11 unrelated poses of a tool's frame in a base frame.
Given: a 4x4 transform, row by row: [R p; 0 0 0 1], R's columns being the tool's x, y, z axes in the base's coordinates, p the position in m. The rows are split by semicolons.
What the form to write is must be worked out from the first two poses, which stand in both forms.
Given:
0.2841 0.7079 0.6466 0.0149; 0.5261 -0.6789 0.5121 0.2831; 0.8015 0.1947 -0.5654 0.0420; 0 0 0 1
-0.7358 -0.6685 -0.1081 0.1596; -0.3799 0.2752 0.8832 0.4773; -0.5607 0.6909 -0.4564 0.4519; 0 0 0 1
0.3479 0.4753 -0.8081 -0.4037; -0.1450 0.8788 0.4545 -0.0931; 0.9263 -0.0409 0.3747 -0.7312; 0 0 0 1
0.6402 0.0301 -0.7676 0.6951; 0.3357 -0.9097 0.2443 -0.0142; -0.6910 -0.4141 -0.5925 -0.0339; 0 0 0 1
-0.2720 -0.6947 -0.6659 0.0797; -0.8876 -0.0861 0.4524 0.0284; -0.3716 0.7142 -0.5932 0.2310; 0 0 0 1
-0.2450 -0.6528 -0.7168 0.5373; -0.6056 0.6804 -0.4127 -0.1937; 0.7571 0.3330 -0.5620 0.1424; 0 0 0 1
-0.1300 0.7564 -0.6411 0.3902; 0.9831 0.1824 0.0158 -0.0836; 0.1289 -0.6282 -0.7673 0.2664; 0 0 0 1
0.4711 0.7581 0.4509 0.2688; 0.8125 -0.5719 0.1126 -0.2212; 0.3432 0.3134 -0.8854 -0.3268; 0 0 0 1
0.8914 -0.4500 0.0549 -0.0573; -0.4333 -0.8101 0.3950 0.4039; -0.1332 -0.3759 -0.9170 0.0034; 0 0 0 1
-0.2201 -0.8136 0.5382 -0.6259; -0.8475 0.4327 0.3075 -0.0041; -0.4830 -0.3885 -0.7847 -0.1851; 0 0 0 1
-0.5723 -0.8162 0.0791 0.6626; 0.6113 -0.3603 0.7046 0.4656; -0.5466 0.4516 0.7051 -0.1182; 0 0 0 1
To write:
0.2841 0.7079 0.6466 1.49; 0.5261 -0.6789 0.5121 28.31; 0.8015 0.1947 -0.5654 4.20; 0 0 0 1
-0.7358 -0.6685 -0.1081 15.96; -0.3799 0.2752 0.8832 47.73; -0.5607 0.6909 -0.4564 45.19; 0 0 0 1
0.3479 0.4753 -0.8081 -40.37; -0.1450 0.8788 0.4545 -9.31; 0.9263 -0.0409 0.3747 -73.12; 0 0 0 1
0.6402 0.0301 -0.7676 69.51; 0.3357 -0.9097 0.2443 -1.42; -0.6910 -0.4141 -0.5925 -3.39; 0 0 0 1
-0.2720 -0.6947 -0.6659 7.97; -0.8876 -0.0861 0.4524 2.84; -0.3716 0.7142 -0.5932 23.10; 0 0 0 1
-0.2450 -0.6528 -0.7168 53.73; -0.6056 0.6804 -0.4127 -19.37; 0.7571 0.3330 -0.5620 14.24; 0 0 0 1
-0.1300 0.7564 -0.6411 39.02; 0.9831 0.1824 0.0158 -8.36; 0.1289 -0.6282 -0.7673 26.64; 0 0 0 1
0.4711 0.7581 0.4509 26.88; 0.8125 -0.5719 0.1126 -22.12; 0.3432 0.3134 -0.8854 -32.68; 0 0 0 1
0.8914 -0.4500 0.0549 -5.73; -0.4333 -0.8101 0.3950 40.39; -0.1332 -0.3759 -0.9170 0.34; 0 0 0 1
-0.2201 -0.8136 0.5382 -62.59; -0.8475 0.4327 0.3075 -0.41; -0.4830 -0.3885 -0.7847 -18.51; 0 0 0 1
-0.5723 -0.8162 0.0791 66.26; 0.6113 -0.3603 0.7046 46.56; -0.5466 0.4516 0.7051 -11.82; 0 0 0 1

